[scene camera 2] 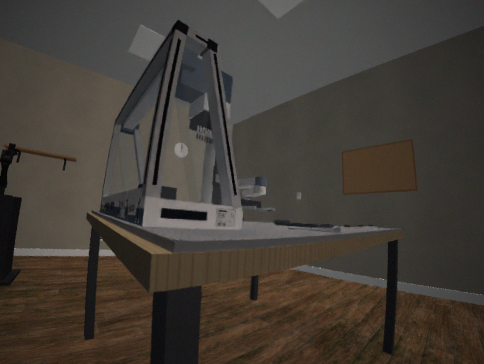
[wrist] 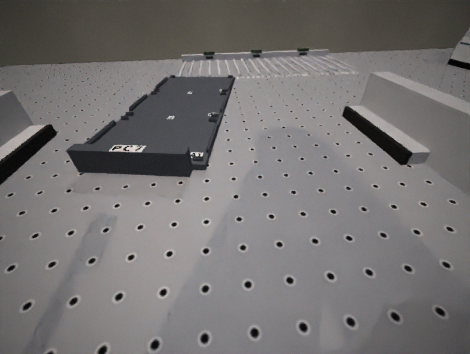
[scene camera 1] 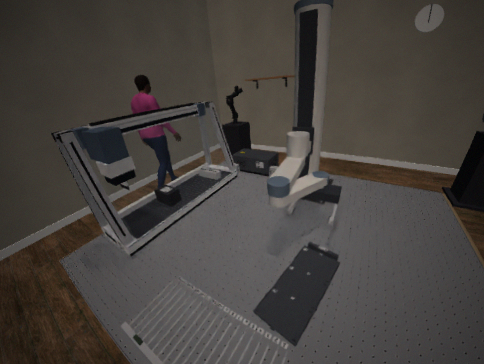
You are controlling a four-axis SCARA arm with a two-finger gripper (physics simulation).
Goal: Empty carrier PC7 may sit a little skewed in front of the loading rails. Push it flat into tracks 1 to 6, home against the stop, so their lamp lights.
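Places are measured from the arm's base along level axes (x right, y ahead, z up), in metres.
Where they show: gripper, between the fingertips: [scene camera 2: 265,208] [wrist: 203,103] [scene camera 1: 309,217].
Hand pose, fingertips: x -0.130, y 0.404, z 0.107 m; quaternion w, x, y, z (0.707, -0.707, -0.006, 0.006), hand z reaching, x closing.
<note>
Things, the pixels of their top centre, and the offset from my fingertips. "spot": a spot on its surface instead.
- dark flat carrier PC7, centre of its top: [wrist: 178,91] [scene camera 1: 302,280] [scene camera 2: 301,220] dx -0.049, dy +0.230, dz -0.064 m
- small black box, a spot on its surface: [scene camera 1: 168,196] spot: dx +0.646, dy +0.159, dz +0.016 m
- dark case, a spot on its surface: [scene camera 1: 256,159] spot: dx +0.470, dy -0.442, dz +0.015 m
The dark flat carrier PC7 [scene camera 1: 300,287] [scene camera 2: 300,224] [wrist: 165,120] lies on the perforated deck, its raised labelled end nearest my gripper. Its far end is close to the numbered mouth of the loading rails [scene camera 1: 240,318] [wrist: 280,76], on their low-number side; its exact skew is hard to tell. The pale stop bar [scene camera 1: 150,351] [wrist: 230,56] crosses the rails' far end. Its lamps [scene camera 1: 138,339] [wrist: 256,52] look dark green, unlit. My gripper [scene camera 1: 312,212] [scene camera 2: 265,208] [wrist: 203,103] is open and empty, above the deck behind the labelled end. In the wrist view the carrier appears left of centre between the fingers.
A gantry frame [scene camera 1: 131,246] [scene camera 2: 186,220] stands along the deck's side, with a small black box [scene camera 1: 168,196] inside. The SCARA column [scene camera 1: 320,90] stands at the back, beside a dark case [scene camera 1: 256,159]. A person in pink [scene camera 1: 146,107] is behind the gantry.
</note>
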